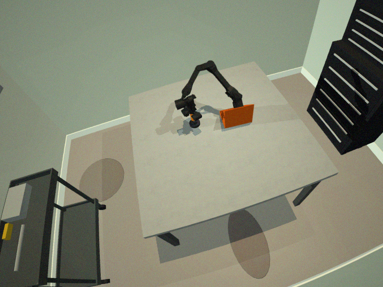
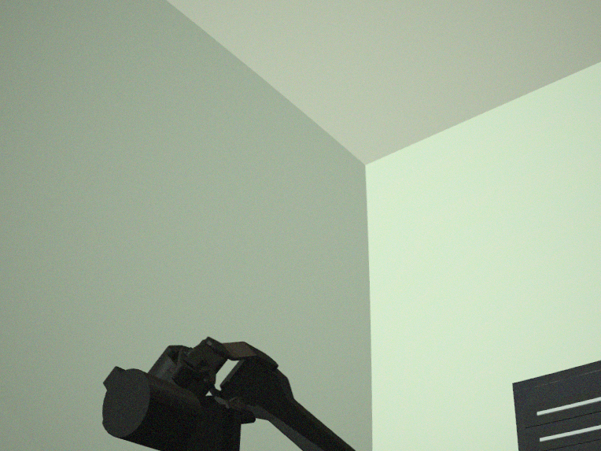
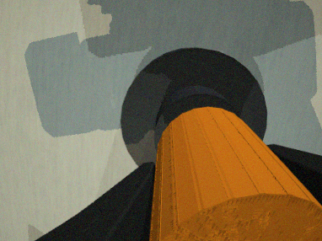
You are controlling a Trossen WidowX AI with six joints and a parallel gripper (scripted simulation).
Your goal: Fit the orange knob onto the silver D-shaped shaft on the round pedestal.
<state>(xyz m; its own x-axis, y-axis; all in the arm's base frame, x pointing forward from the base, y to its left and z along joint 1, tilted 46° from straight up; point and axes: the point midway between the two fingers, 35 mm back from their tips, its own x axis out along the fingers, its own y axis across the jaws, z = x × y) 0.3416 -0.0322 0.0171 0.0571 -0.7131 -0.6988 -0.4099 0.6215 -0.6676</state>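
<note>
Now: gripper tip 3 cm below the orange knob. From my gripper tip the other things lie so: round black pedestal (4 cm below).
</note>
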